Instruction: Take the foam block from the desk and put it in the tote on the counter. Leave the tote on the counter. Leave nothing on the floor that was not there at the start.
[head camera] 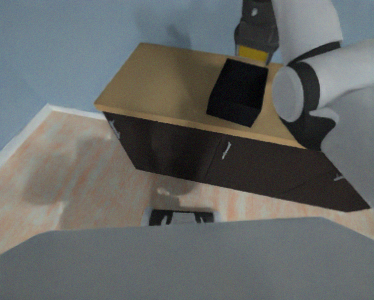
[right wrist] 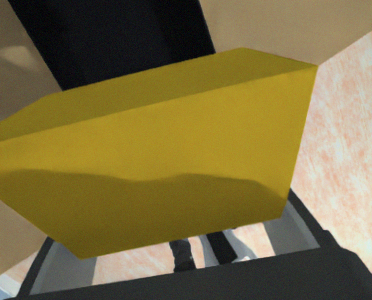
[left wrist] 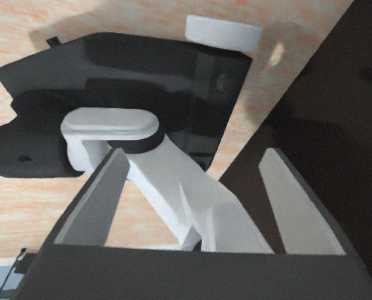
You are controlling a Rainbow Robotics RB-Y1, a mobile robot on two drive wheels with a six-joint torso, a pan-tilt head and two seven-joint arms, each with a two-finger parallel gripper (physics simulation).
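Frame: origin at the robot's base, x ahead, y left, z up, level; millimetres.
Where they show: left gripper, fingertip midpoint: [left wrist: 192, 156]; right gripper, fingertip midpoint: [head camera: 252, 58] [right wrist: 172, 169].
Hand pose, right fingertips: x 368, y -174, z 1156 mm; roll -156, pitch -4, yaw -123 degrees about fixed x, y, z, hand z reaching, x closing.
Things, the pixels of their centre, and the offset from my right fingertips. Level surfaces: height alone.
- yellow foam block at the middle of its body: [right wrist: 160, 154] [head camera: 257, 45] 29 mm up, 19 mm ahead, 8 mm right
- black tote at the middle of its body: [right wrist: 135, 56] [head camera: 238, 90] 195 mm down, 107 mm ahead, 36 mm right
- wooden counter at its surface level: 245 mm down
- pinkish floor at its surface level: 1155 mm down
The yellow foam block [head camera: 252, 54] [right wrist: 155, 150] is held between the fingers of my right gripper [head camera: 253, 56] [right wrist: 187, 237], which is shut on it. In the head camera the block shows just above the far end of the black tote [head camera: 232, 111] [right wrist: 130, 40]; its height over the counter is hard to tell. The tote stands upright on the wooden counter [head camera: 155, 80] [right wrist: 280, 25], right of the counter's middle. The part of the tote's inside that shows is dark. My left gripper [left wrist: 192, 156] is open, with its fingers wide apart and no object between them.
The counter's dark cabinet front [head camera: 165, 145] [left wrist: 325, 130] with handles faces the robot. The robot's own dark wheeled base [left wrist: 145, 75] stands on the pinkish floor [head camera: 95, 175] close to it. A blue wall [head camera: 75, 45] lies behind the counter.
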